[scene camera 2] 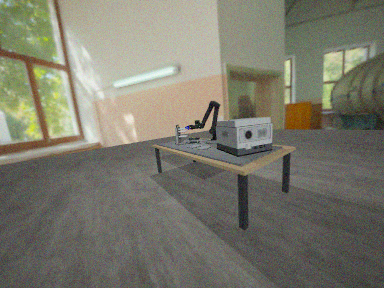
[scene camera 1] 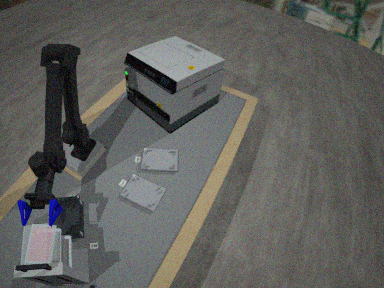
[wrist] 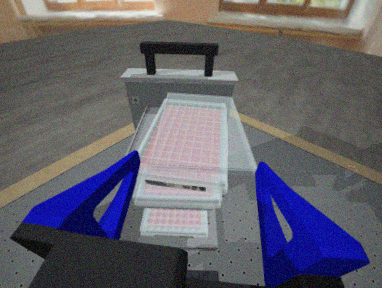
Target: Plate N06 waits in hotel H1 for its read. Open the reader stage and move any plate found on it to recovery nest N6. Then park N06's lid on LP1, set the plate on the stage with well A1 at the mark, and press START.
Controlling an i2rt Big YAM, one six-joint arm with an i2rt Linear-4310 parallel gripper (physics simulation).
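Where they show: gripper, fingertip midpoint: (scene camera 2: 186,127) (scene camera 1: 36,225) (wrist: 197,161); arm's base at its link origin: (scene camera 2: 215,139) (scene camera 1: 83,149).
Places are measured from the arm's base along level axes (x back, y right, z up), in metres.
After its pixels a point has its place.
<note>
My gripper (scene camera 1: 37,223) {x -0.154, y 0.440, z 0.201 m} (scene camera 2: 188,128) {x -0.154, y 0.440, z 0.201 m} (wrist: 197,161) {x -0.154, y 0.440, z 0.201 m} is open and empty, with its blue fingers spread on either side of the hotel's plates in the wrist view. The hotel (scene camera 1: 75,270) {x -0.299, y 0.501, z 0.107 m} (wrist: 180,86) {x -0.235, y 0.534, z 0.210 m} has a grey back panel and a black handle. A clear-lidded plate with pink wells (scene camera 1: 41,245) {x -0.205, y 0.484, z 0.202 m} (wrist: 192,132) {x -0.177, y 0.470, z 0.201 m} is uppermost, its front label too blurred to read. Another pink plate (wrist: 174,220) {x -0.179, y 0.436, z 0.080 m} shows lower. The reader (scene camera 1: 172,75) {x -0.327, y -0.339, z 0.273 m} (scene camera 2: 245,136) {x -0.456, y -0.664, z 0.130 m} is shut, with a green light at its front. Its stage is hidden, so any plate inside does not show.
Two flat grey nests (scene camera 1: 160,160) {x -0.368, y -0.093, z -0.027 m} (scene camera 1: 143,193) {x -0.361, y 0.093, z -0.028 m} lie between hotel and reader; their tags are unreadable. A small tag (scene camera 1: 94,246) {x -0.265, y 0.385, z -0.038 m} is beside the hotel. A dark block (scene camera 1: 74,216) {x -0.157, y 0.320, z 0.022 m} stands near the gripper. The table has a wooden edge (scene camera 1: 212,190) {x -0.634, y -0.035, z -0.051 m} (scene camera 2: 210,162) {x -0.723, y -0.474, z -0.058 m}.
</note>
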